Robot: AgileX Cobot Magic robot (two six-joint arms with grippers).
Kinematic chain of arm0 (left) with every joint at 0, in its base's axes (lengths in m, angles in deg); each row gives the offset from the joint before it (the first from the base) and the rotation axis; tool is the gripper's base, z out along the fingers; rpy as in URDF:
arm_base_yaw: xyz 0 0 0.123 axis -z
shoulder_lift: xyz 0 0 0 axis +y
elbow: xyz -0.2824 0 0.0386 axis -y
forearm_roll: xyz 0.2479 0 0.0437 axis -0.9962 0 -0.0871
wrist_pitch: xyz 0 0 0 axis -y
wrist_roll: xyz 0.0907 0 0.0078 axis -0.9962 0 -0.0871
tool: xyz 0 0 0 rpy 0 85 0
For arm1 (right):
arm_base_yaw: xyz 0 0 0.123 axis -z
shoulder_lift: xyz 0 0 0 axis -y
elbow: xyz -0.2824 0 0.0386 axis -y
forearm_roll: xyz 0.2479 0 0.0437 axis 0.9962 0 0.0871
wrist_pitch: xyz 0 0 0 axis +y
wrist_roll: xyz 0.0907 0 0.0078 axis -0.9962 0 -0.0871
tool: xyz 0 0 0 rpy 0 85 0
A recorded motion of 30 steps. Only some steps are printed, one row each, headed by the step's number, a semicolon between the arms.
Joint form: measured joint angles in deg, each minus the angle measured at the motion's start. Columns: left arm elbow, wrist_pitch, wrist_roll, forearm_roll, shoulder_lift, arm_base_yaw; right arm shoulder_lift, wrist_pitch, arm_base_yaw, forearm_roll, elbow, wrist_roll.
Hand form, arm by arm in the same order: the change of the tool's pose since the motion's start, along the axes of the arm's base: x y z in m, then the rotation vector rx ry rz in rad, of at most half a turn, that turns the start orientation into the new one. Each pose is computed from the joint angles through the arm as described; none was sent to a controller.
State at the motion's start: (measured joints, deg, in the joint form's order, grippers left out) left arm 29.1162 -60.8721 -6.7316 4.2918 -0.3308 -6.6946; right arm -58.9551 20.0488 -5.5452 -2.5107 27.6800 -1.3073
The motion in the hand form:
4: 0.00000 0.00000 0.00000 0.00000 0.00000 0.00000; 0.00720 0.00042 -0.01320 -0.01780 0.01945 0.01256
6: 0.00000 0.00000 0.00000 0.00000 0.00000 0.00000; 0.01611 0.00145 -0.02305 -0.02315 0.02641 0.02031
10: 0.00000 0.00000 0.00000 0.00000 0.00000 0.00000; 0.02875 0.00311 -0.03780 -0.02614 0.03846 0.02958
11: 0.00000 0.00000 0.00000 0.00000 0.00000 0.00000; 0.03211 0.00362 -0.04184 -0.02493 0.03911 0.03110
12: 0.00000 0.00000 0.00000 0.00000 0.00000 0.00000; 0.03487 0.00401 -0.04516 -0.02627 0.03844 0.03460
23: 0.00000 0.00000 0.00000 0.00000 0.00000 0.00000; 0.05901 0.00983 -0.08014 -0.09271 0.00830 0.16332
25: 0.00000 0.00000 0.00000 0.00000 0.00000 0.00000; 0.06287 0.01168 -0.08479 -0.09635 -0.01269 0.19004
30: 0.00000 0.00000 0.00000 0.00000 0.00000 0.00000; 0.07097 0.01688 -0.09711 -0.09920 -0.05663 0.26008
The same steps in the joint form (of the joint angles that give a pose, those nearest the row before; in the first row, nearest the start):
4: 0.00 0.00 0.00 0.00 0.00 0.00; -3.60 -3.38 0.00 -1.08 -0.99 0.06
6: 0.00 0.00 0.00 0.00 0.00 0.00; -7.26 -6.82 0.00 -1.55 -1.18 0.06
10: 0.00 0.00 0.00 0.00 0.00 0.00; -12.72 -11.58 0.00 -1.95 -1.18 0.06
11: 0.00 0.00 0.00 0.00 0.00 0.00; -14.20 -13.03 0.00 -1.96 -1.18 0.05
12: 0.00 0.00 0.00 0.00 0.00 0.00; -15.41 -14.28 0.00 -2.15 -1.18 0.05
23: 0.00 0.00 0.00 0.00 0.00 0.00; -27.49 -27.83 0.00 -10.32 -1.20 0.05
25: 0.00 0.00 0.00 0.00 0.00 0.00; -29.31 -30.86 0.00 -11.75 -1.20 0.05
30: 0.00 0.00 0.00 0.00 0.00 0.00; -33.87 -37.95 0.00 -15.39 -1.14 0.06

